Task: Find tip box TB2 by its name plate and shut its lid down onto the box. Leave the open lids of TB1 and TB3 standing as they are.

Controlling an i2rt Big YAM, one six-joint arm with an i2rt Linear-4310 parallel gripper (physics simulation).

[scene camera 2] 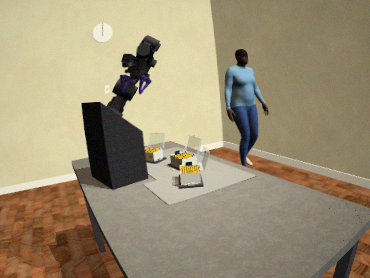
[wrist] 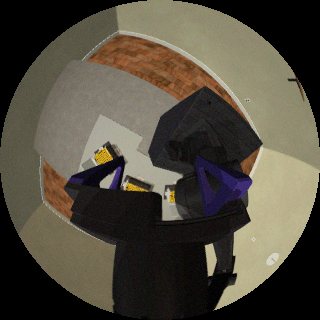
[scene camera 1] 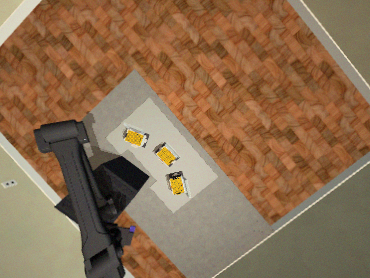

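Seen in the pictures: gripper, between the fingertips: (scene camera 2: 131, 93) (wrist: 159, 159) (scene camera 1: 119, 225); arm's base, origin of its link: (scene camera 2: 111, 114) (wrist: 203, 142) (scene camera 1: 105, 207).
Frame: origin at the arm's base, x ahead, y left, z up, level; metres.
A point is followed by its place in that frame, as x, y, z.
Observation:
Three tip boxes with yellow tips stand on the pale mat (scene camera 1: 197, 172) @(0.463, -0.194, -0.326) (scene camera 2: 167, 195) @(0.156, -0.283, -0.326) (wrist: 107, 130) @(0.179, -0.274, -0.326): one end box (scene camera 1: 176, 185) @(0.293, -0.179, -0.269) (scene camera 2: 190, 176) (wrist: 105, 154) @(0.267, -0.199, -0.269), a middle box (scene camera 1: 166, 155) (scene camera 2: 182, 159) @(0.320, -0.028, -0.266) (wrist: 136, 186) @(0.309, 0.024, -0.265) and the other end box (scene camera 1: 135, 137) @(0.233, 0.264, -0.268) (scene camera 2: 154, 154) (wrist: 172, 194) @(0.236, 0.225, -0.269). Clear lids stand open at all three. The name plates are too small to read, so I cannot tell which box is TB2. My gripper (scene camera 2: 133, 90) @(0.090, -0.088, 0.090) (wrist: 159, 159) @(0.090, -0.088, 0.090) is open and empty, high above the table and away from the boxes. In the wrist view its parts partly cover the boxes.
A tall black block (scene camera 1: 125, 175) @(0.094, 0.080, -0.149) (scene camera 2: 120, 155) @(0.011, -0.081, -0.180) (wrist: 175, 120) @(0.005, -0.083, -0.024) with a sloped top stands on the grey table (scene camera 1: 215, 235) @(0.318, -0.695, -0.329) (scene camera 2: 225, 225) @(0.245, -0.611, -0.329) (wrist: 75, 110) @(0.210, -0.541, -0.329), beside the mat and near the arm. A person (scene camera 2: 243, 90) in a blue top stands behind the table in the second scene view.

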